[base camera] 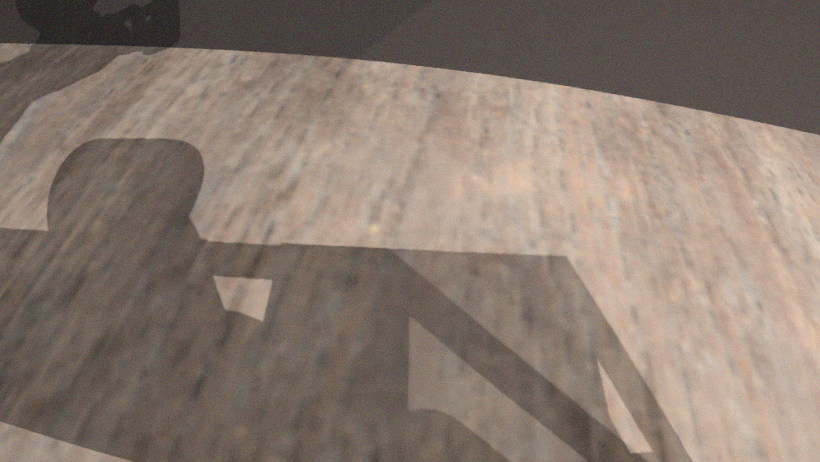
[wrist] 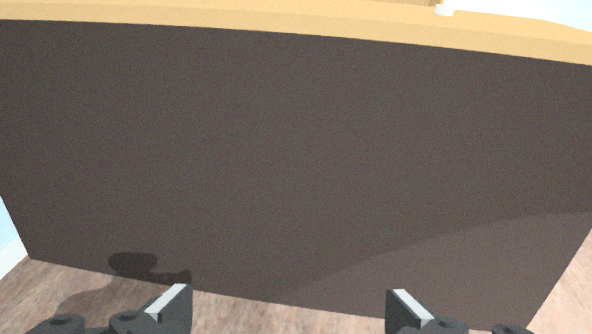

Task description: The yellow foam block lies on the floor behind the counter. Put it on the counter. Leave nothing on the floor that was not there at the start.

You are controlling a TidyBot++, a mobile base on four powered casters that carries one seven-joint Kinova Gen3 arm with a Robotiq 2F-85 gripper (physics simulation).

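Places are measured from the arm's base along level axes (x back, y right, z up), in metres.
Where they show: gripper, fingertip midpoint: (wrist: 289, 309).
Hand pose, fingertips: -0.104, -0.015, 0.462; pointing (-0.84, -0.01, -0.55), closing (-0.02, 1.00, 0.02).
Observation:
After its pixels a point has its place, as x, y, z.
The counter (base camera: 573, 40) {-0.729, 0.229, -0.325} (wrist: 300, 150) {-0.756, 0.000, 0.200} has a dark side panel and a light wooden top, whose edge runs across the upper part of the wrist view. In the base camera view the lower part of its dark panel shows along the top. My gripper (wrist: 289, 309) {-0.104, -0.015, 0.462} is open, with its fingers wide apart and no object between them, in front of the dark panel and below the level of the counter top. The yellow foam block does not show in either view.
A small white round object (wrist: 444, 10) {-0.983, 0.363, 0.526} stands on the counter top at the upper right of the wrist view. The wood floor (base camera: 459, 172) {-0.518, 0.067, -0.396} (wrist: 230, 305) {-0.743, -0.200, -0.396} meets the panel's foot. A blue wall with a white baseboard (wrist: 12, 255) {-0.844, -1.043, -0.352} shows at the left. Shadows of the robot fall on floor and panel.

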